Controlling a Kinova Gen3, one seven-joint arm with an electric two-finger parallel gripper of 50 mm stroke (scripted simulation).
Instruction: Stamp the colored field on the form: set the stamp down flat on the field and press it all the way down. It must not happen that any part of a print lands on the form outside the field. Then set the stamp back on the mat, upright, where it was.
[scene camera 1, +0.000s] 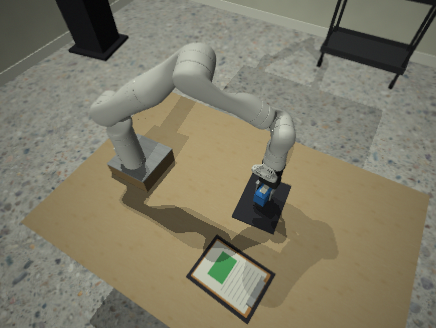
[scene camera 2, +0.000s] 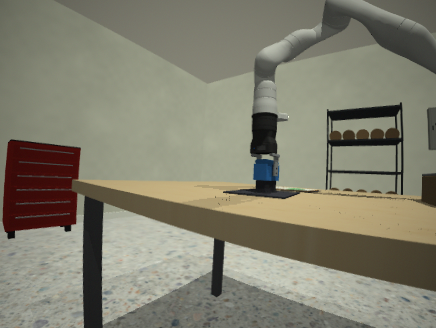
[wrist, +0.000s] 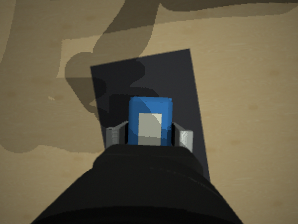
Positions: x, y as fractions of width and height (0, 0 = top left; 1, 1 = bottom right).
Scene:
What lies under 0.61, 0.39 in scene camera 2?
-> The gripper.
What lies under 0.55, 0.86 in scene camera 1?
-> A clipboard.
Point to the gripper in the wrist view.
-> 0.51, 0.58

